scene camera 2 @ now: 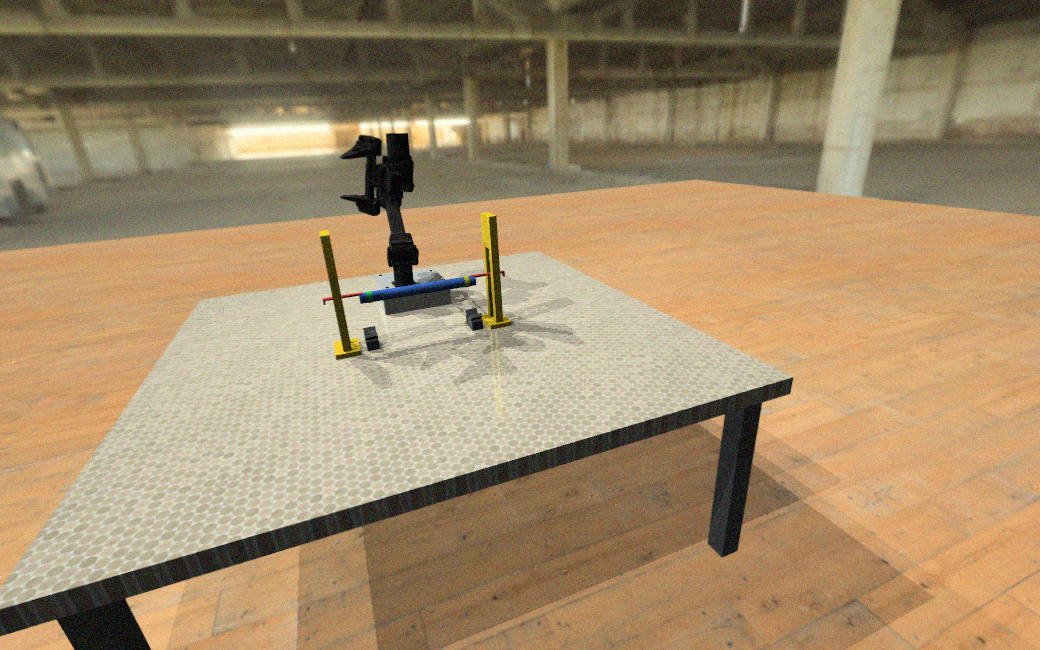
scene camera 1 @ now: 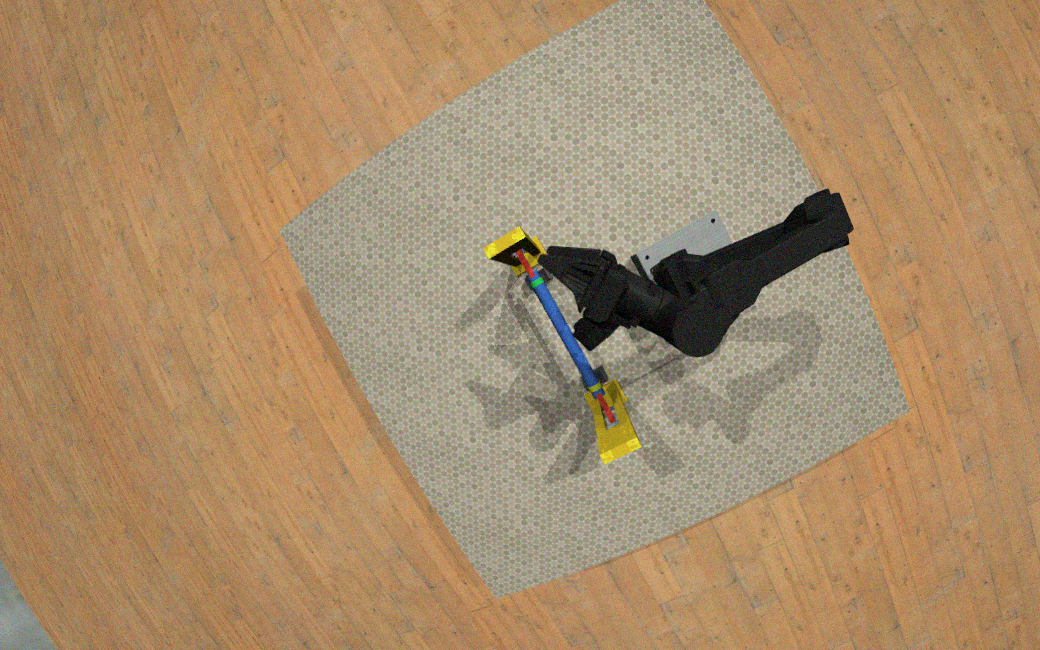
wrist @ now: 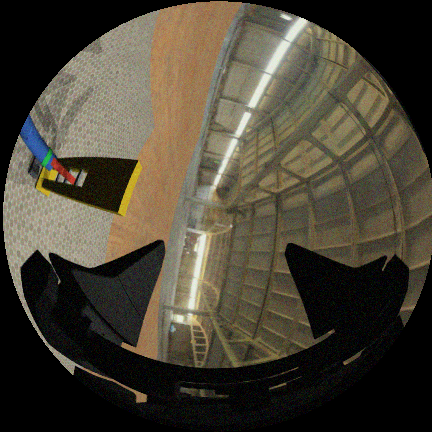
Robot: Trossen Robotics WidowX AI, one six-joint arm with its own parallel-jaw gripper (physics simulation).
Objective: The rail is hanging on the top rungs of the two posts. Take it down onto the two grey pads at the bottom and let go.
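Pixels of known places: gripper, fingertip midpoint: (scene camera 2: 341,177) (scene camera 1: 543,252) (wrist: 227,249); arm's base, link origin: (scene camera 2: 404,284) (scene camera 1: 669,273).
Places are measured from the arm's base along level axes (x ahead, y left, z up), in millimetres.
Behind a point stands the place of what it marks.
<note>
The blue rail (scene camera 1: 563,329) {x 257, y -32, z 69 mm} (scene camera 2: 417,289) {x 271, y -26, z 60 mm} (wrist: 34,137) hangs between two yellow posts, its red ends reaching into them well above the table. The green-banded end is at one post (scene camera 1: 503,248) {x 250, y -210, z 226 mm} (scene camera 2: 334,283) {x 278, y -219, z 113 mm} (wrist: 131,187) {x 245, y -221, z 225 mm}, the yellow-banded end at the other post (scene camera 1: 619,449) {x 276, y 178, z 226 mm} (scene camera 2: 495,268) {x 310, y 177, z 90 mm}. The exact rungs are too small to tell. One grey pad (scene camera 2: 371,338) {x 272, y -158, z -45 mm} (wrist: 34,168) stands beside the green-end post, the other pad (scene camera 1: 601,374) {x 250, y 116, z -33 mm} (scene camera 2: 473,318) {x 297, y 109, z -41 mm} beside the far post. My gripper (scene camera 1: 546,254) {x 199, y -153, z 340 mm} (scene camera 2: 342,176) {x 199, y -153, z 340 mm} (wrist: 227,249) {x 199, y -153, z 340 mm} is open and empty, above and apart from the rail, near the green-end side.
The arm's grey base plate (scene camera 1: 694,236) {x -91, y -37, z 1 mm} (scene camera 2: 417,302) {x 47, y 22, z -51 mm} stands behind the rail in the second scene view. The posts stand on a tiled table (scene camera 1: 429,191) {x 354, y -502, z -74 mm} (scene camera 2: 306,444) {x 626, y -344, z -75 mm} with a dark edge, above a wooden floor (scene camera 1: 153,306) (scene camera 2: 843,275). The posts' tops rise above the rail.
</note>
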